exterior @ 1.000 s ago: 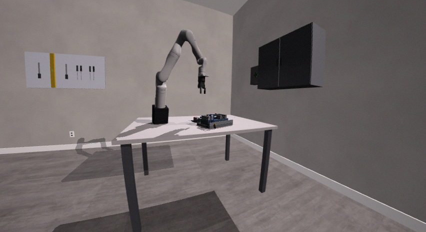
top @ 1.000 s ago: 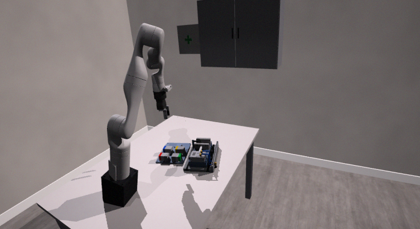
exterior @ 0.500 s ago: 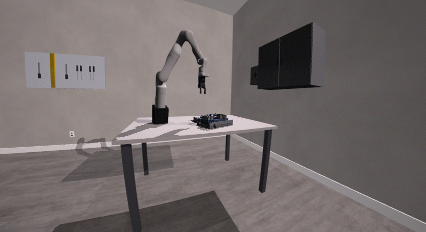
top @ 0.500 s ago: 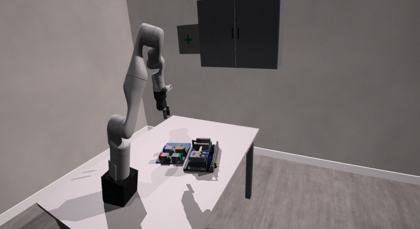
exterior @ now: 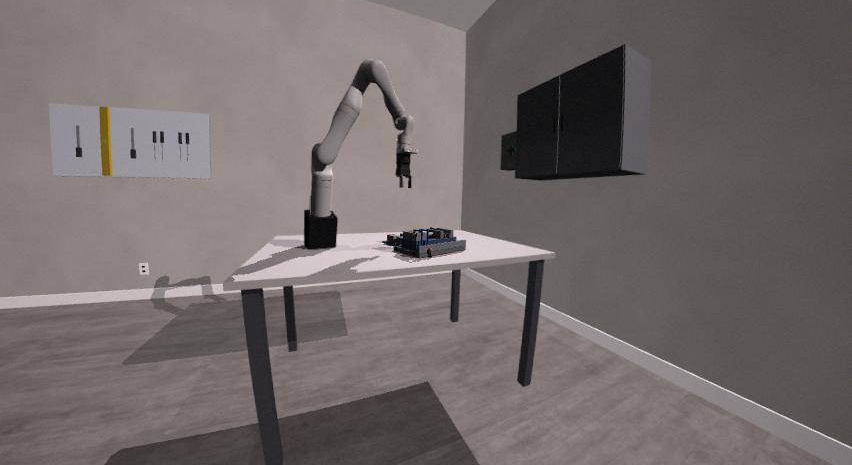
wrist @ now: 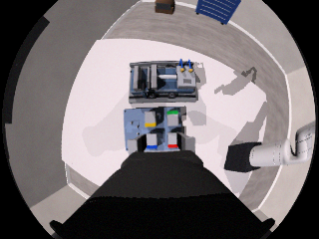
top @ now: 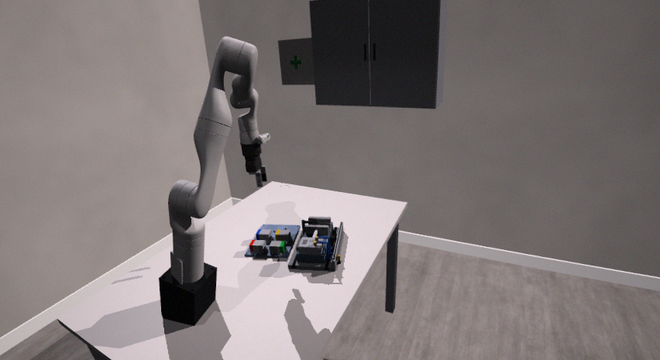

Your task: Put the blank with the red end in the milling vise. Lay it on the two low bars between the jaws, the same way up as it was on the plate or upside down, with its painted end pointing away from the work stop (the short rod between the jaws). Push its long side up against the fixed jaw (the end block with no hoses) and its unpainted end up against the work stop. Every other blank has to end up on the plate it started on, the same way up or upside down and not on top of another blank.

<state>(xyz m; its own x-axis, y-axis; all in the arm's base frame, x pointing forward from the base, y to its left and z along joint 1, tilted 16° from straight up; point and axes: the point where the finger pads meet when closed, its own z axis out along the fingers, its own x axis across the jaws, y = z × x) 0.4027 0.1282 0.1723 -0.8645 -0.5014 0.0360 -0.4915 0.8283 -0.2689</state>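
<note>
Now: hand 29 cm above the green-ended blank, 6 cm to the left of it and 2 cm past it. From my hand the other things lie so: plate (32 cm below, 4 cm ahead, 2 cm to the left); yellow blank (29 cm below, 6 cm ahead, 2 cm to the right); blue blank (29 cm below, 6 cm to the left, 2 cm ahead).
</note>
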